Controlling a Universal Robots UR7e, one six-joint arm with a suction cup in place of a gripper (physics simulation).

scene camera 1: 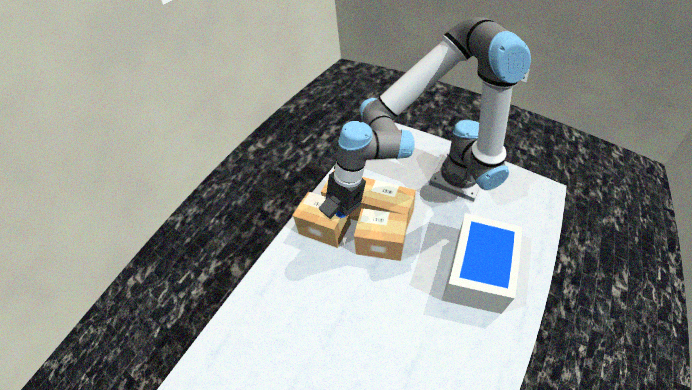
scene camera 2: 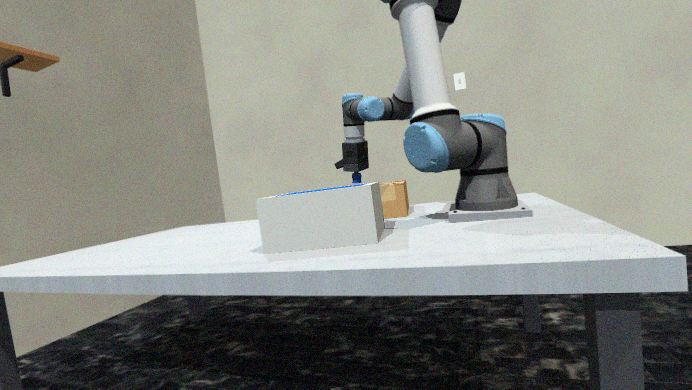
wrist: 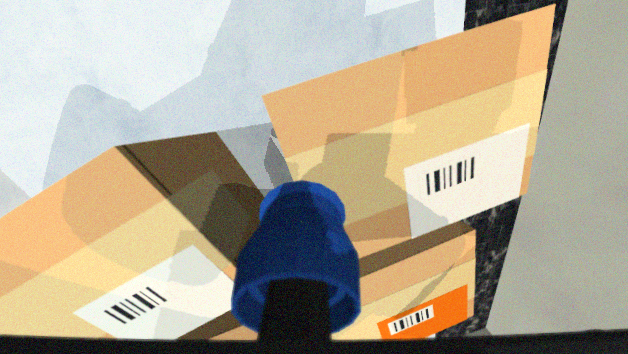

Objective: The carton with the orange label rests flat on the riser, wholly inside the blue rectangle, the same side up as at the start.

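Frame: origin at the arm's base, x up, y back, z right, level; millimetres.
Where they show: end effector, tool point: point(scene camera 1: 340, 213) point(scene camera 2: 356, 182) point(wrist: 302, 218); arm's base, origin of the base link: point(scene camera 1: 459, 173) point(scene camera 2: 485, 206).
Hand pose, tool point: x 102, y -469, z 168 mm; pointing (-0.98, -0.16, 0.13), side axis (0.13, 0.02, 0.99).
Note:
Things, the pixels of their top centre, and the offset from my tool point.
- left small carton, middle of its top: point(wrist: 427, 156) point(scene camera 1: 320, 209) dx -18, dy -21, dz +70 mm
- white riser, middle of its top: point(scene camera 2: 323, 189) point(scene camera 1: 489, 253) dx -3, dy +156, dz -438 mm
- blue rectangle, middle of its top: point(scene camera 2: 323, 189) point(scene camera 1: 489, 253) dx -3, dy +156, dz -438 mm
- second small carton, middle of its top: point(wrist: 90, 298) point(scene camera 1: 381, 225) dx -18, dy +51, dz -114 mm
The long carton point(scene camera 1: 402, 201) point(wrist: 415, 280) lies flat at the back of the carton group. Its orange label point(wrist: 450, 305) shows at the bottom right in the wrist view and is hidden behind the gripper head in scene camera 1. My suction cup point(scene camera 1: 341, 215) point(scene camera 2: 356, 178) point(wrist: 302, 200) is over the inner edge of the left small carton point(scene camera 1: 320, 227) point(wrist: 350, 100). It carries nothing; its tip is hidden behind the riser in scene camera 2. The white riser point(scene camera 1: 475, 298) point(scene camera 2: 320, 225) stands apart, with the blue rectangle point(scene camera 1: 487, 255) on its bare top.
A second small carton point(scene camera 1: 380, 234) point(wrist: 125, 200) stands beside the left one, in front of the long carton, with a narrow gap between them. The robot base point(scene camera 1: 455, 185) point(scene camera 2: 490, 200) stands behind the riser. A wall shelf point(scene camera 2: 30, 57) shows at the upper left.

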